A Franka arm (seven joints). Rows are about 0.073 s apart.
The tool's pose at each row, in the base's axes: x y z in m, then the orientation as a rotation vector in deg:
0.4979, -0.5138, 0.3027, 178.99, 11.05, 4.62
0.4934, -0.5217, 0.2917, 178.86, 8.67, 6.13
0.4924, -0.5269, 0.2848, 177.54, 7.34, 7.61
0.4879, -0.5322, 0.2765, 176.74, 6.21, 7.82
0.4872, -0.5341, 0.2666, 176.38, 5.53, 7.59
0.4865, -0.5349, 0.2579, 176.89, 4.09, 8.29
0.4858, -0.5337, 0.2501, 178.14, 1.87, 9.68
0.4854, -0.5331, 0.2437, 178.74, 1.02, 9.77
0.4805, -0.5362, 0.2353, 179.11, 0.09, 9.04
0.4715, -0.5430, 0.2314, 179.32, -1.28, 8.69
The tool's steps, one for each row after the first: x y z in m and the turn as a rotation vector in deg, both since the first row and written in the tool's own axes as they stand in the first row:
-0.0060, 0.0071, 0.0108, -0.31, 0.94, 1.51
-0.0080, 0.0121, 0.0177, -1.71, 1.84, 2.30
-0.0135, 0.0167, 0.0258, -2.57, 1.94, 2.99
-0.0149, 0.0183, 0.0356, -2.97, 1.78, 3.41
-0.0162, 0.0189, 0.0443, -2.52, 2.24, 4.36
-0.0171, 0.0175, 0.0520, -1.33, 3.17, 5.84
-0.0178, 0.0168, 0.0584, -0.75, 3.24, 6.41
-0.0234, 0.0192, 0.0666, -0.41, 2.78, 7.01
-0.0334, 0.0248, 0.0700, -0.22, 2.56, 7.89

